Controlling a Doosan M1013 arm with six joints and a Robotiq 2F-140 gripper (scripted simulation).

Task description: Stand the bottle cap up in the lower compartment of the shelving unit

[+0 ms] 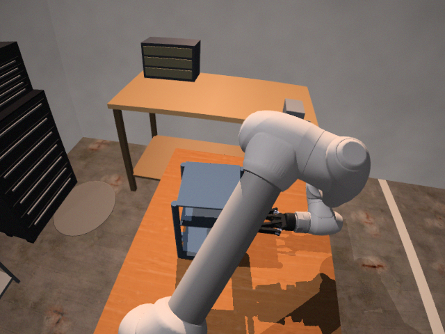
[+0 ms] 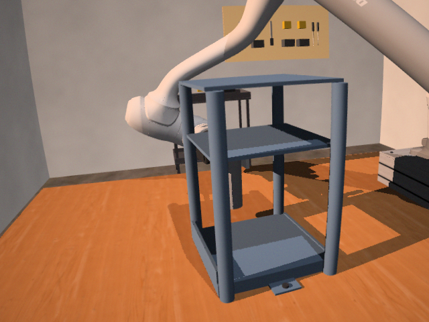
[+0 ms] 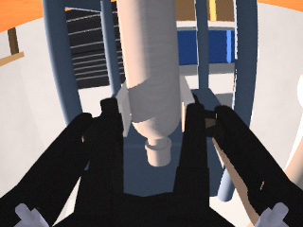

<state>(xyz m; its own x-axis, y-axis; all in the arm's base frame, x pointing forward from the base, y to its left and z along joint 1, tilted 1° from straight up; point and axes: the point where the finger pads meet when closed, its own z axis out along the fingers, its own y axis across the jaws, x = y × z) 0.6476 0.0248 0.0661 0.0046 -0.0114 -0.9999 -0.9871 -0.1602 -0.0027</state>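
Now: hand 2 cm past the shelving unit, 15 cm to the right of it and 2 cm below it. From my hand the other things lie so: grey bottle right at my hand.
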